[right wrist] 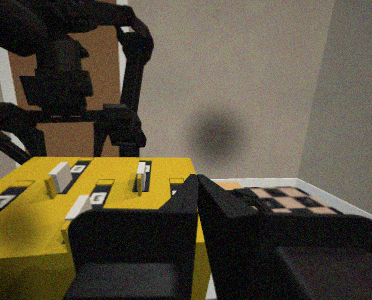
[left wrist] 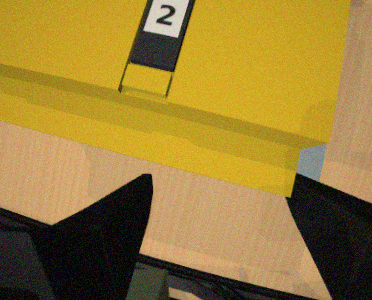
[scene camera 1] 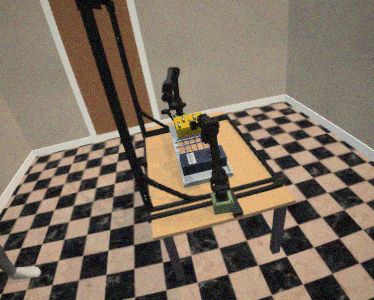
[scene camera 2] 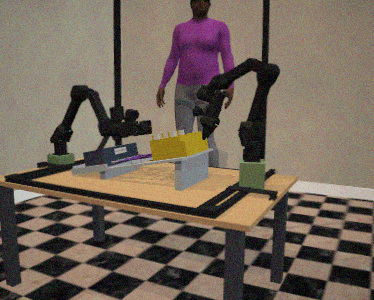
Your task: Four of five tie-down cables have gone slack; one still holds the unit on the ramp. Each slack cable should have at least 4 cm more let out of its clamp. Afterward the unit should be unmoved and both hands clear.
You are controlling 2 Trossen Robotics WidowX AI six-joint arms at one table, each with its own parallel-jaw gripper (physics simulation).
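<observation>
A yellow clamp block (scene camera 1: 183, 131) (scene camera 2: 172, 148) (left wrist: 240, 60) (right wrist: 125, 202) sits at the ramp's high end, with numbered dark slots and upright white levers on top. The rightmost slot in the right wrist view is mostly hidden by my fingers. Purple cables (scene camera 1: 192, 145) (scene camera 2: 136, 158) run to the navy unit (scene camera 1: 205, 162) (scene camera 2: 107, 154) on the ramp (scene camera 1: 189, 181) (scene camera 2: 192, 170); slack is too small to tell. My right gripper (scene camera 2: 149, 127) (right wrist: 195, 180) is shut and empty, above the block's cable side. My left gripper (scene camera 2: 206, 136) (left wrist: 218, 181) is open and empty beside the block's edge near slot 2.
The wooden table (scene camera 1: 160, 190) (scene camera 2: 240, 217) carries black rails (scene camera 2: 150, 201) around its edges. Black upright posts (scene camera 1: 107, 95) (scene camera 2: 117, 60) rise beside it. A person in a purple top (scene camera 2: 202, 50) stands behind the table in scene camera 2.
</observation>
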